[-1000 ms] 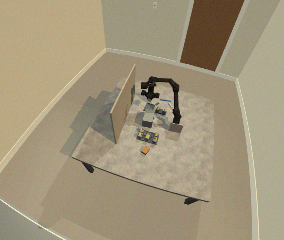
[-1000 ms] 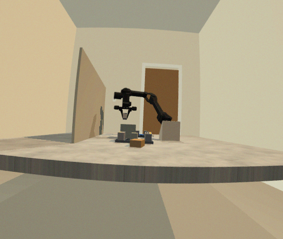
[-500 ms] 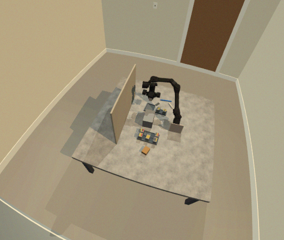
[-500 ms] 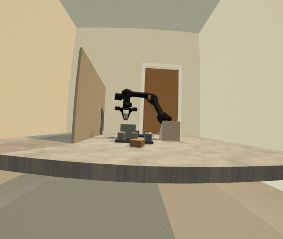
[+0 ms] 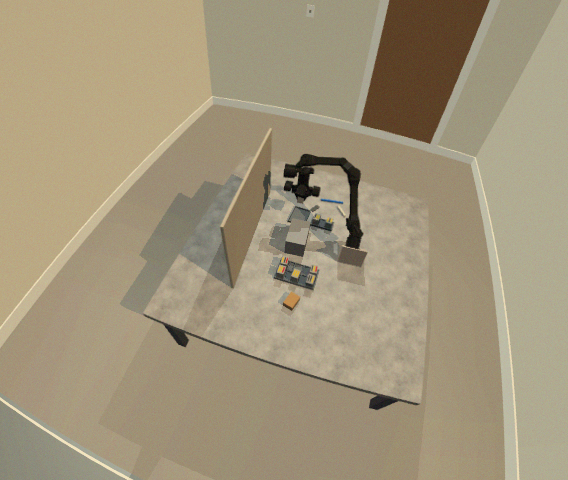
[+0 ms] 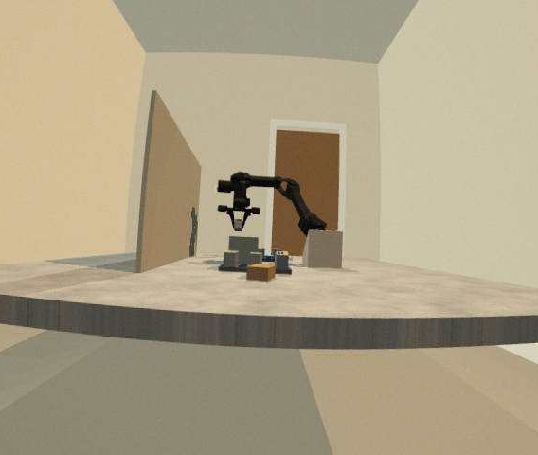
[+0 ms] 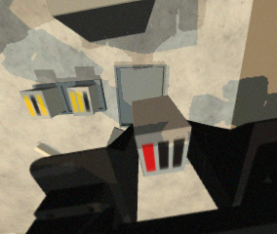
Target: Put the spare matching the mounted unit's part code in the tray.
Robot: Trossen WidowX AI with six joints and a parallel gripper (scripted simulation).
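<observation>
Right now my gripper tip is 13 cm above the grey tray. Also, from my gripper tip: dock: 14 cm behind, 13 cm below; then grey spare: 3 cm above; then grey mounted unit: 19 cm to the left, 8 cm below, 6 cm behind.
</observation>
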